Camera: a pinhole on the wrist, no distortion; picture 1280 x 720 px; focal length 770.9 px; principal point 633.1 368.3 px. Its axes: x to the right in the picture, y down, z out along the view. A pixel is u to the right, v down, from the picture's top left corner.
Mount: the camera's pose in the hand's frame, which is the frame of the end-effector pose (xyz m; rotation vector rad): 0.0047 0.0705 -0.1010 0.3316 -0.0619 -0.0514
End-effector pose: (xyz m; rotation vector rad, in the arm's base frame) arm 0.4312 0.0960 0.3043 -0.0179 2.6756 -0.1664
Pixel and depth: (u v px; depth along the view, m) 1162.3 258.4 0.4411
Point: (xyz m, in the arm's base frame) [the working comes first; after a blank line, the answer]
In the camera's frame: 0.3028 -0.0629 0.4411

0.3220 -0.0994 -0.0747
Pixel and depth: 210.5 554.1 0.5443
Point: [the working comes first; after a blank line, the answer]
In the camera's frame: -0.2984 0.1312 0.5443

0.9185 0.0947 0.0531
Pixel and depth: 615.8 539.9 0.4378
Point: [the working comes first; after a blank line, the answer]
In the camera's frame: -0.0098 0.0975 0.4378

0.6124 0.0792 0.0105
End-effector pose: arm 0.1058 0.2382 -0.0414 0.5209 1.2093 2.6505
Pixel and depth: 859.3 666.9 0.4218
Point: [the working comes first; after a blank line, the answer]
In the camera's frame: 0.1238 0.1634 0.4218

0.1450 0.4653 0.2617
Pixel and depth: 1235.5 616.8 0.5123
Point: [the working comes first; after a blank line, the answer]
In the camera's frame: 0.4003 0.1651 0.5123

-0.0638 0.6461 0.3534
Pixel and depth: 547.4 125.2 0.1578
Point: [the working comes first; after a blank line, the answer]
In the camera's frame: -0.0175 -0.0498 0.1578

0.1419 0.2690 -0.0489
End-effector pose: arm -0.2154 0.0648 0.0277 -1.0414 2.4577 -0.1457
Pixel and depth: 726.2 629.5 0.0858
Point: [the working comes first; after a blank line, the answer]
In the camera's frame: 0.0104 0.0291 0.0858

-0.2716 0.1060 0.0139
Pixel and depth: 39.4 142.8 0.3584
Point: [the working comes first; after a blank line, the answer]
In the camera's frame: -0.2760 -0.1048 0.3584

0.1351 0.2000 0.0074
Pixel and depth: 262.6 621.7 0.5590
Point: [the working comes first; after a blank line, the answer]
In the camera's frame: -0.2687 0.1837 0.5590

0.1260 0.3660 -0.3024
